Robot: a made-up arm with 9 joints. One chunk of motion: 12 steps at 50 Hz.
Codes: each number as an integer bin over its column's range. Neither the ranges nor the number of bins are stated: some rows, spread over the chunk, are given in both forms.
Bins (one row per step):
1: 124 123 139 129 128 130 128 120 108
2: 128 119 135 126 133 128 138 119 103
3: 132 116 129 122 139 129 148 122 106
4: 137 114 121 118 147 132 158 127 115
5: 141 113 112 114 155 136 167 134 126
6: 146 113 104 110 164 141 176 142 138
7: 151 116 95 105 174 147 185 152 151
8: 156 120 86 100 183 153 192 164 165
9: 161 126 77 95 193 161 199 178 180
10: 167 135 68 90 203 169 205 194 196
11: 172 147 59 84 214 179 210 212 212
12: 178 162 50 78 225 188 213 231 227
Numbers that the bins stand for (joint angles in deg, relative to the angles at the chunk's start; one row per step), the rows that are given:
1: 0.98 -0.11 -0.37 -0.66 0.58 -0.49 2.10 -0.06 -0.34
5: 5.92 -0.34 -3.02 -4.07 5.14 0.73 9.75 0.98 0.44
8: 10.27 -0.18 -5.57 -7.25 9.86 4.20 14.65 3.22 2.12
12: 16.65 0.81 -9.10 -12.26 16.94 11.34 18.76 8.21 4.79
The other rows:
2: 2.15 -0.20 -0.76 -1.34 1.43 -0.90 4.06 -0.13 -0.56
3: 3.31 -0.27 -1.35 -2.25 2.44 -0.69 6.02 0.09 -0.43
4: 4.76 -0.32 -2.14 -3.16 3.79 -0.08 7.98 0.46 -0.04
6: 7.37 -0.34 -3.80 -4.98 6.65 1.75 11.51 1.58 0.95
7: 8.82 -0.27 -4.69 -6.12 8.34 2.98 13.27 2.33 1.51
9: 11.72 -0.04 -6.45 -8.39 11.55 5.83 16.02 4.26 2.76
10: 13.46 0.18 -7.33 -9.53 13.23 7.46 17.20 5.45 3.45
11: 14.91 0.46 -8.22 -10.89 15.09 9.50 18.18 6.80 4.15

